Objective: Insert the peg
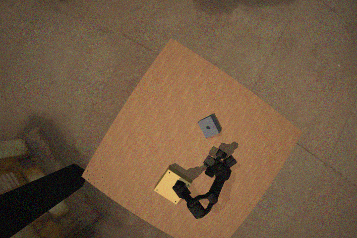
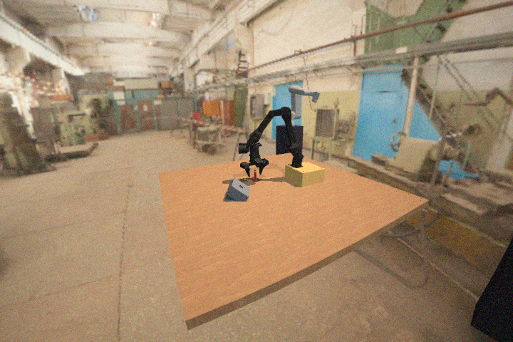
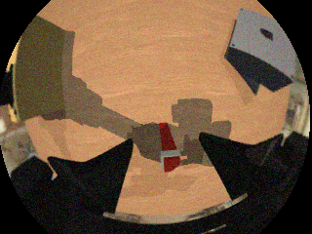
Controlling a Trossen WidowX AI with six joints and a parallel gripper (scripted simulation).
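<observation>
Right now the red peg is 2 cm above my gripper tip. Round my gripper tip: sloped panel 20 cm ahead, 13 cm to the left.
</observation>
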